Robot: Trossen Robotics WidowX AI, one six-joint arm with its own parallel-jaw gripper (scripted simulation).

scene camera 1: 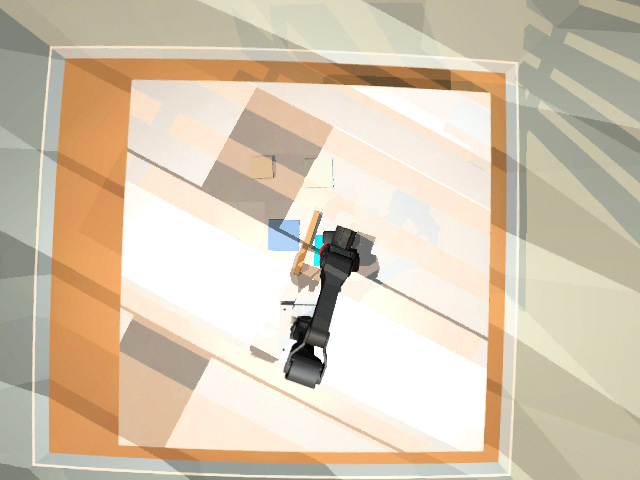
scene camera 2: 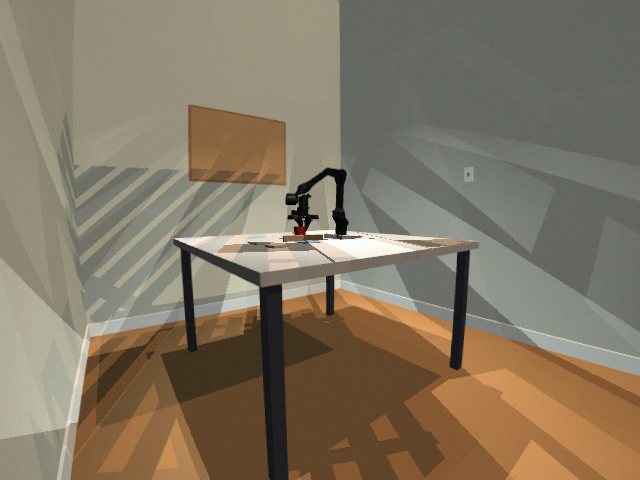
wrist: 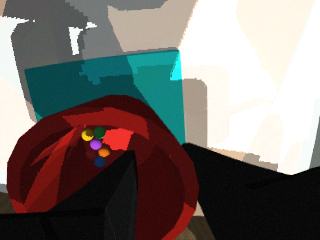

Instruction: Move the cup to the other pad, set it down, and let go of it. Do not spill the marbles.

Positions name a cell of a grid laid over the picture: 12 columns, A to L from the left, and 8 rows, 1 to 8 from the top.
Labels:
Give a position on a blue pad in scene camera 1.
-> F4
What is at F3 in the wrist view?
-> A cyan pad.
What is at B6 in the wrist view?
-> A cup.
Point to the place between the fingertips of my gripper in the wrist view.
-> F6

